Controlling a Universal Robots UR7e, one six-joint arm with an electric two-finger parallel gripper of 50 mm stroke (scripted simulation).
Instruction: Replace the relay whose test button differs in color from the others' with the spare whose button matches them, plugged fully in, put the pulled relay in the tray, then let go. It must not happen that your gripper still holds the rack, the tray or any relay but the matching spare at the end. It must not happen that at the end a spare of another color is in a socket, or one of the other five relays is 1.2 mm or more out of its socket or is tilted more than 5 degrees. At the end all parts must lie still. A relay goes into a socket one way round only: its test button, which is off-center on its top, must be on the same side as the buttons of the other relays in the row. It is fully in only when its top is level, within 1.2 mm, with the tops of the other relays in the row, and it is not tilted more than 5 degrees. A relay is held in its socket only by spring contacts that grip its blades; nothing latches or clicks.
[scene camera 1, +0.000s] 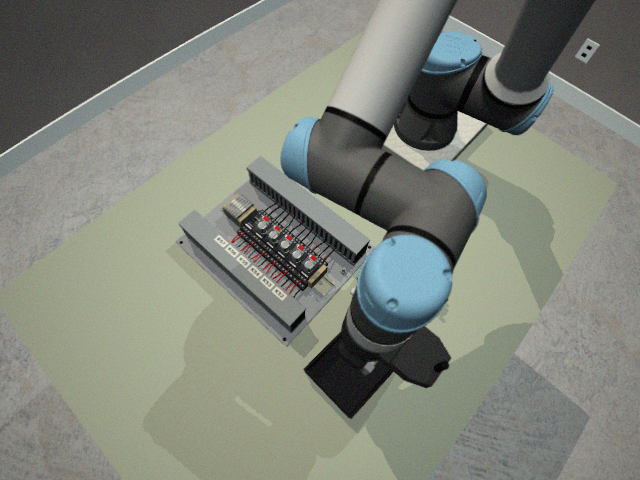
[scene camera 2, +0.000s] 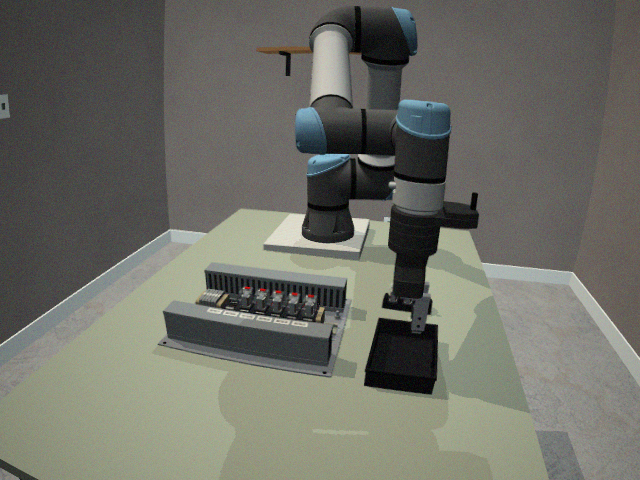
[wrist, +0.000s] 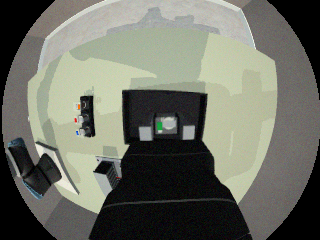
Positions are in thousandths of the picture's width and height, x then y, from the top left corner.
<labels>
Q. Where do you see a black tray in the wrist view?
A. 427, 448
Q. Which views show the gripper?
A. Scene camera 1, scene camera 2 and the wrist view: all of them.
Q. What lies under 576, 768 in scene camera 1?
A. The gripper.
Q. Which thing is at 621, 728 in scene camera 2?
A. A black tray.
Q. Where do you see a black tray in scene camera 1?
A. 526, 789
</labels>
